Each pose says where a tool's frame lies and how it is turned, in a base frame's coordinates. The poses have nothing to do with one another.
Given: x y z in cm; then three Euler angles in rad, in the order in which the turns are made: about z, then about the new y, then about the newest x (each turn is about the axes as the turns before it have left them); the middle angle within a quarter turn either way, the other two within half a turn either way.
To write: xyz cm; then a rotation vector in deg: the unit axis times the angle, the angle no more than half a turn. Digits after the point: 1 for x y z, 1 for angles.
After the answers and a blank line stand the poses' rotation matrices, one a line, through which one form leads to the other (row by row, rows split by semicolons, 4 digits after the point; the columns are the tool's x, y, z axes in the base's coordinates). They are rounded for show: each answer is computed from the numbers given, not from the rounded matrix.
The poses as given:
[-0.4 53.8 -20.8 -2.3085 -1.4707 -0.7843]
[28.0 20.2 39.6 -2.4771 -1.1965 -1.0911]
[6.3 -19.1 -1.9 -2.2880 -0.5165 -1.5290]
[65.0 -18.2 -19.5 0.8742 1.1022 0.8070]
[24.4 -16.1 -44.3 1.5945 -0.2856 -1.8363]
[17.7 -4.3 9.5 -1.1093 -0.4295 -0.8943]
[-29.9 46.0 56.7 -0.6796 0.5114 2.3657]
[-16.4 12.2 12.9 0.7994 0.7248 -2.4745]
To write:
[-0.4 53.8 -20.8 -119.5 1.5 -128.0]
[28.0 20.2 39.6 104.1 -43.4 133.5]
[6.3 -19.1 -1.9 -74.1 88.8 -118.1]
[65.0 -18.2 -19.5 12.2 71.1 17.9]
[24.4 -16.1 -44.3 -67.5 -86.3 48.6]
[17.7 -4.3 9.5 -58.7 7.5 -69.2]
[-29.9 46.0 56.7 135.5 -32.2 -53.0]
[-16.4 12.2 12.9 -141.3 -39.0 70.3]

-0.0672 0.0512 0.9964; -0.0739 -0.9962 0.0462; 0.9950 -0.0706 0.0707
-0.2878 -0.3654 0.8852; -0.2255 -0.8725 -0.4335; 0.9308 -0.3244 0.1687
-0.5715 -0.2928 0.7666; -0.6553 -0.3993 -0.6412; 0.4938 -0.8688 0.0363
0.2898 -0.1171 0.9499; 0.3464 0.9380 0.0100; -0.8922 0.3262 0.3124
-0.0227 0.2559 -0.9664; 0.9592 0.2780 0.0510; 0.2817 -0.9259 -0.2518
0.4048 0.7052 0.5821; -0.8141 -0.0120 0.5807; 0.4164 -0.7089 0.5692
0.6783 -0.1820 -0.7119; -0.5481 -0.7706 -0.3252; -0.4894 0.6108 -0.6225
0.5219 0.2773 -0.8067; 0.5367 -0.8418 0.0579; -0.6630 -0.4632 -0.5881

